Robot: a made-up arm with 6 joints.
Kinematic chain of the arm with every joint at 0, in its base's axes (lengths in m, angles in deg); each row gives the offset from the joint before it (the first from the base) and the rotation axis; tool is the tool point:
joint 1: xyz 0 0 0.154 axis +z
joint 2: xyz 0 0.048 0 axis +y
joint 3: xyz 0 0 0.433 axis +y
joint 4: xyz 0 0 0.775 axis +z
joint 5: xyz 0 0 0 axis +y
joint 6: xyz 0 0 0.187 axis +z
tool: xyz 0 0 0
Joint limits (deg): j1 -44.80..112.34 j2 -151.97..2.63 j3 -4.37..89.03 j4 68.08..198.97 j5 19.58..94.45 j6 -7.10..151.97
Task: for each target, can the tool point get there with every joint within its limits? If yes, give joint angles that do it. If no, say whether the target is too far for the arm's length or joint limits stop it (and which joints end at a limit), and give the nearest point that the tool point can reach.
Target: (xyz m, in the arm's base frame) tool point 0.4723 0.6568 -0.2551
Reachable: no: joint limits stop it (at a limit: joint 2, joint 3, joint 4) | nearest point 0.4824 0.6708 0.4942 | short by 0.750 m
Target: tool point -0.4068 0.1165 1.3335
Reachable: yes | joints 4.38 -32.00 31.02 147.10 77.64 69.82
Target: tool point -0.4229 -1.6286 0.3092
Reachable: no: too far | nearest point -0.3475 -1.3383 0.2815 | short by 0.301 m
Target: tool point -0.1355 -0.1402 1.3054
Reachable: yes | joints 80.40 -35.50 54.62 160.54 87.08 55.08
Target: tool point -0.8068 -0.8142 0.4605
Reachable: yes | joints 54.14 -116.13 64.26 117.87 51.25 105.05
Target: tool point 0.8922 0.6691 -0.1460
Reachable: no: joint limits stop it (at a limit: joint 2, joint 3, joint 4) | nearest point 0.7390 0.5542 0.5049 | short by 0.678 m
